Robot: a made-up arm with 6 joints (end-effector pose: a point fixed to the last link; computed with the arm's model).
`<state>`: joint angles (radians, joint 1 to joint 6).
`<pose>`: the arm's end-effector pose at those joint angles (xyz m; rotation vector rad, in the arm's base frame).
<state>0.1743 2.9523 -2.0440 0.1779 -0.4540 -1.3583</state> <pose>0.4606 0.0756 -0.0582 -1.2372 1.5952 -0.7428</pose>
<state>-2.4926 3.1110 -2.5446 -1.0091 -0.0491 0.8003</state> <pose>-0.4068 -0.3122 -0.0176 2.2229 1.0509 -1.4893</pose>
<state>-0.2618 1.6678 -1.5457 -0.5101 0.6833 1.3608</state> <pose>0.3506 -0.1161 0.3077 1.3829 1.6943 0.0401</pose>
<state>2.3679 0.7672 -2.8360 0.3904 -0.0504 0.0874</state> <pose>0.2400 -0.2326 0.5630 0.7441 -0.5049 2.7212</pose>
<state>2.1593 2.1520 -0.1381 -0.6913 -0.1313 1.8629</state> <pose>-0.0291 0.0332 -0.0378 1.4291 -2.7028 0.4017</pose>
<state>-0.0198 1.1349 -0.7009 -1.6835 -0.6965 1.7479</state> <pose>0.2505 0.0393 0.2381 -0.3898 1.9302 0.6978</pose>
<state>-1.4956 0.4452 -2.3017 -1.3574 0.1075 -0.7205</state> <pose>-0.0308 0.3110 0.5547 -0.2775 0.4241 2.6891</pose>
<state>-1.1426 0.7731 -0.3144 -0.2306 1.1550 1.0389</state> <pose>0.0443 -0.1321 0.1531 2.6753 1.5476 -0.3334</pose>
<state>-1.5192 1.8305 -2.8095 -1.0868 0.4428 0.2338</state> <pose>-0.0145 -0.2308 0.6185 0.7694 0.6958 -2.3100</pose>
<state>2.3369 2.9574 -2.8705 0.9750 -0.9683 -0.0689</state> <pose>-0.3195 0.4004 0.2026 -0.2299 1.4068 2.2641</pose>
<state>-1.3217 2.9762 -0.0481 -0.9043 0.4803 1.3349</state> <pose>-0.0522 0.1028 0.0416 -1.0342 -1.1842 -0.3654</pose>
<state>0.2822 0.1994 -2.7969 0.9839 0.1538 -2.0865</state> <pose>-0.4841 -0.1311 0.3367 0.5862 -0.8904 -0.8148</pose>
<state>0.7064 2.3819 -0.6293 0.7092 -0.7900 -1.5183</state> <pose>0.1690 0.1020 -0.0670 -1.7885 1.8430 -0.7210</pose>
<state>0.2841 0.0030 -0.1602 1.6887 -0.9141 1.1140</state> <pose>0.1092 -0.0250 0.2570 1.7908 -0.3922 1.7825</pose>
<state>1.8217 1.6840 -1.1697 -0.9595 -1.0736 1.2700</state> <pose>-0.1351 0.3257 0.2611 -1.6942 0.7831 2.4370</pose>
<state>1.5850 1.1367 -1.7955 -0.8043 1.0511 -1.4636</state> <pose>0.0409 0.1764 0.5227 -1.7373 0.1848 -0.8348</pose>
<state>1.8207 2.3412 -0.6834 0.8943 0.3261 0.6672</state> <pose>-0.0586 0.1592 -0.0730 0.3741 -2.8699 0.3402</pose>
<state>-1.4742 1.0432 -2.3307 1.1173 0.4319 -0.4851</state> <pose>0.0238 0.0255 0.6516 0.1444 0.5409 -0.7824</pose>
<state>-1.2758 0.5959 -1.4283 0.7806 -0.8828 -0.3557</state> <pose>-0.0389 -0.0017 0.5585 0.4014 -0.4520 -1.0214</pose>
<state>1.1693 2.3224 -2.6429 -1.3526 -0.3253 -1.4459</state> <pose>0.1570 0.4252 0.4234 -0.9494 -0.7449 -1.2631</pose>
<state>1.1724 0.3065 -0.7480 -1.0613 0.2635 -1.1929</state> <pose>0.0534 0.0861 0.4058 -1.2517 0.0460 -1.0668</pose>
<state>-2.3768 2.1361 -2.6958 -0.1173 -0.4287 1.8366</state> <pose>-0.2602 -0.2544 0.5333 0.4707 -0.1919 -0.6212</pose>
